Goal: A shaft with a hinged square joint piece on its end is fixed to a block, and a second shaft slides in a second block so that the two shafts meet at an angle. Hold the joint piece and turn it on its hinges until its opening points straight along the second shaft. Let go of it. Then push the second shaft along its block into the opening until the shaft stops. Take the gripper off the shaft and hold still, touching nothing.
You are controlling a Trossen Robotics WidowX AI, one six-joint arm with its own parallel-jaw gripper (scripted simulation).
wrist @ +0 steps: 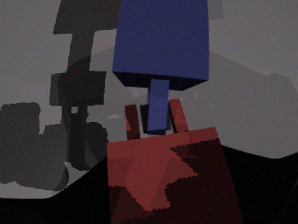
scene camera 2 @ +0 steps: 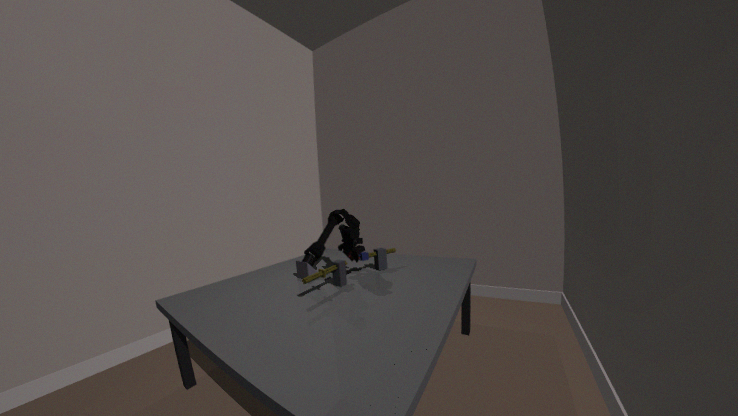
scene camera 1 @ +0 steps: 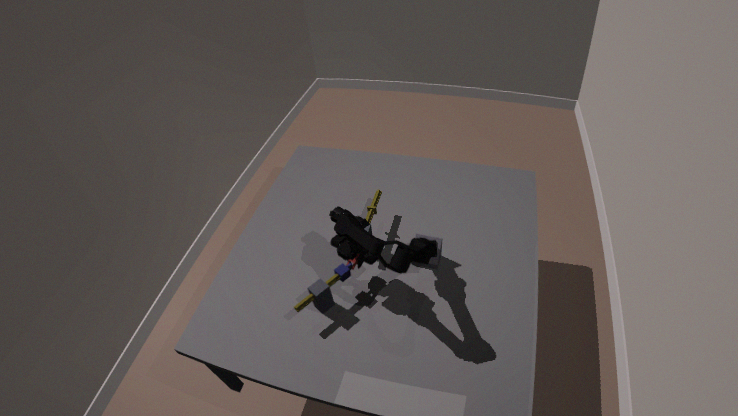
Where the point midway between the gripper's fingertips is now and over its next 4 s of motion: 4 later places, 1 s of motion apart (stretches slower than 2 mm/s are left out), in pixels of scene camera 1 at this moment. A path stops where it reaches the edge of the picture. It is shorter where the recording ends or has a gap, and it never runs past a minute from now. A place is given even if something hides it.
My gripper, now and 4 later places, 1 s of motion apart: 354,265; 352,252; 364,226; 366,237; 357,255
